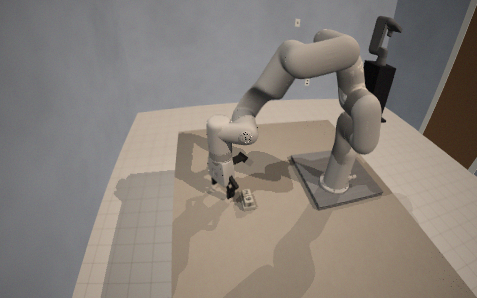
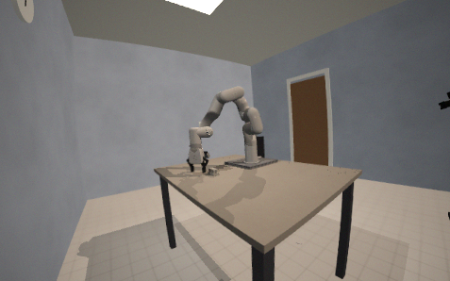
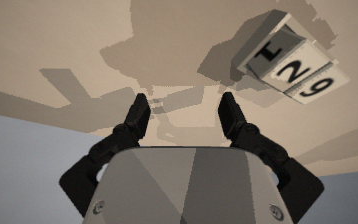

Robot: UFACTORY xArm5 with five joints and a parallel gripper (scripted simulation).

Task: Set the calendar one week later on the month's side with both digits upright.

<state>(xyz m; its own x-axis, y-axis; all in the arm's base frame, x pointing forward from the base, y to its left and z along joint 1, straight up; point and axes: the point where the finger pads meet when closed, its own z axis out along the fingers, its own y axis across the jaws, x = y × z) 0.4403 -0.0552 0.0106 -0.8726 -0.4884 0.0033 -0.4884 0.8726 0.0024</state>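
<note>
My hand is 80 mm past the calendar tray, 60 mm to the right of it and 20 mm above it.
</note>
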